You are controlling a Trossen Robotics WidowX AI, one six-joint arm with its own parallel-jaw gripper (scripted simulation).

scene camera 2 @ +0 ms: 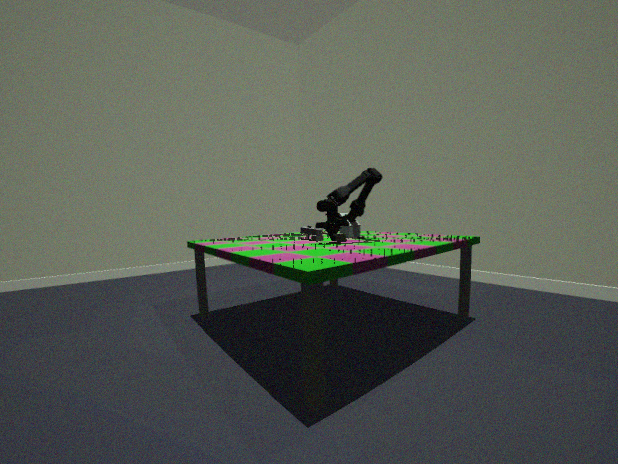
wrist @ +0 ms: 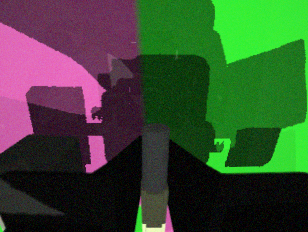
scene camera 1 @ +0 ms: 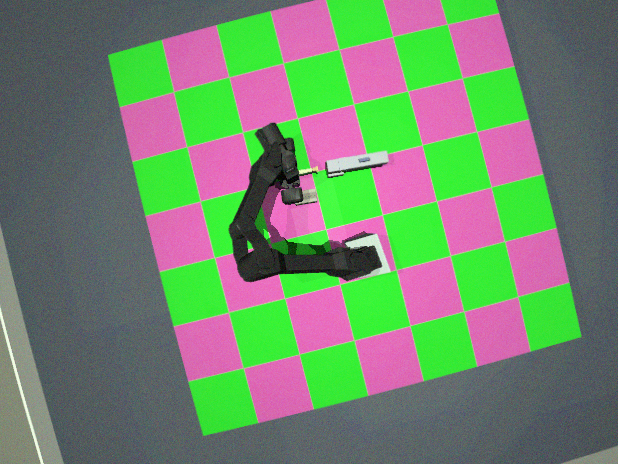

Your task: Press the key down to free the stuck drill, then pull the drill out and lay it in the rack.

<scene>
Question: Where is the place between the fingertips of the gripper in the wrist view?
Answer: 152,141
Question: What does the gripper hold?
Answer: A drill.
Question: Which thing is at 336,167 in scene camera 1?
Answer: A grey holder block.
</scene>
